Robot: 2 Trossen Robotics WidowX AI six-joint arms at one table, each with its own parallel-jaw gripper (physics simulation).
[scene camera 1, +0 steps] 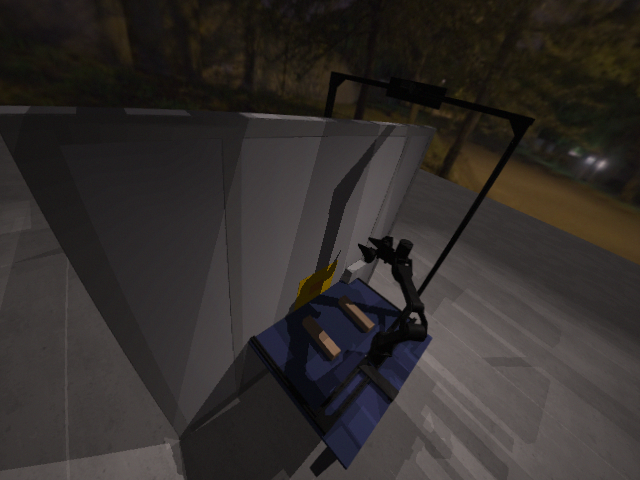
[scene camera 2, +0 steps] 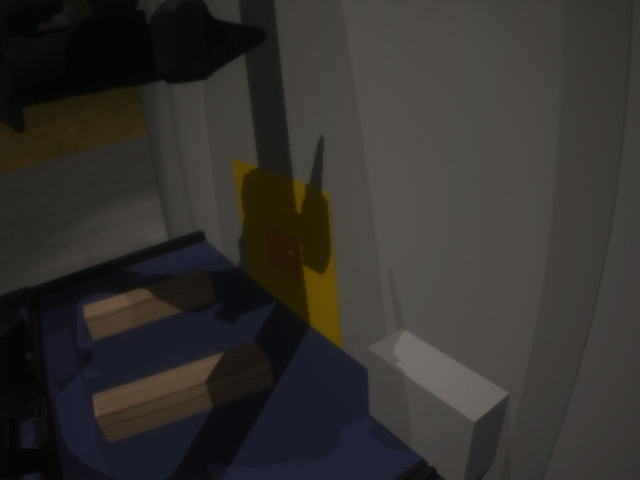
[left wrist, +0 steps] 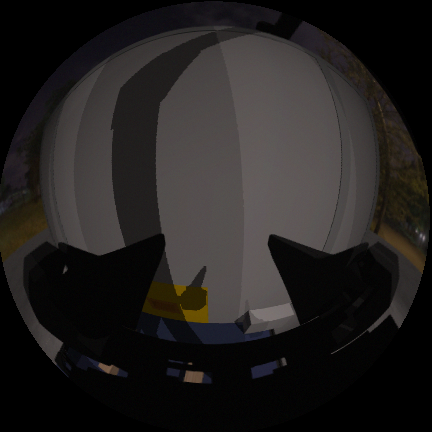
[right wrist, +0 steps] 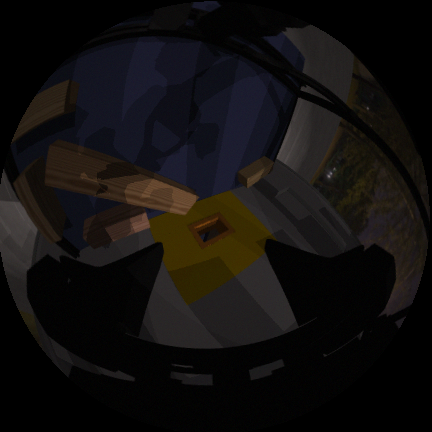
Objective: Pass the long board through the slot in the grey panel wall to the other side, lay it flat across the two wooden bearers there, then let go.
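Places are measured from the left arm's base along level axes (x ahead, y left, z up), in centimetres.
Pixels of known places: left gripper, between the fingertips: (scene camera 1: 363, 241) (scene camera 2: 240, 40) (left wrist: 217, 240); right gripper, between the fingertips: (right wrist: 214, 246); left arm's base, origin of its link: (scene camera 1: 375, 357) (scene camera 2: 20, 399).
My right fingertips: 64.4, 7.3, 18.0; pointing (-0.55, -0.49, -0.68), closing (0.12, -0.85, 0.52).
Note:
For each thing: its middle in the pictures, then the offset to it from my right fingertips, as dx, dy, dz. "*": a spot on its surface instead. Level surfaces: height alone.
- long board, middle of its body: (right wrist: 128, 183) -3.2, +6.0, -18.2
- slot, a spot on its surface: (scene camera 2: 281, 250) * -19.4, -4.9, -11.3
- pale block, a spot on its surface: (scene camera 2: 439, 377) (left wrist: 275, 313) * -24.1, -42.6, -9.9
- bearers' table, height of its surface: dz -19.9
- reddish piece, middle of its body: (right wrist: 114, 223) -10.5, +12.1, -17.4
- small piece, middle of its body: (right wrist: 256, 170) -8.3, -30.4, -17.7
The long board (right wrist: 120, 182) lies in the right wrist view with one end near the slot (right wrist: 196, 238) (scene camera 2: 281, 250) and its orange rim, in the yellow patch of the grey panel wall (scene camera 1: 279, 206) (scene camera 2: 439, 155) (left wrist: 200, 150). Across the wall, two wooden bearers stand apart on the blue table: one bearer (scene camera 1: 320, 338) (scene camera 2: 149, 307) and another bearer (scene camera 1: 356, 313) (scene camera 2: 183, 390). My left gripper (scene camera 1: 364, 241) (left wrist: 217, 240) is open and empty, high above that table and facing the wall. My right gripper (right wrist: 214, 246) is open and empty near the yellow patch, apart from the board.
A pale block (scene camera 1: 356, 269) (scene camera 2: 439, 377) (left wrist: 272, 317) stands against the wall beside the bearers' table (scene camera 1: 279, 341). Other wooden pieces show around the board: one piece (right wrist: 47, 110), a reddish piece (right wrist: 117, 225) and a small piece (right wrist: 255, 171). A black frame (scene camera 1: 475, 206) rises behind my left arm.

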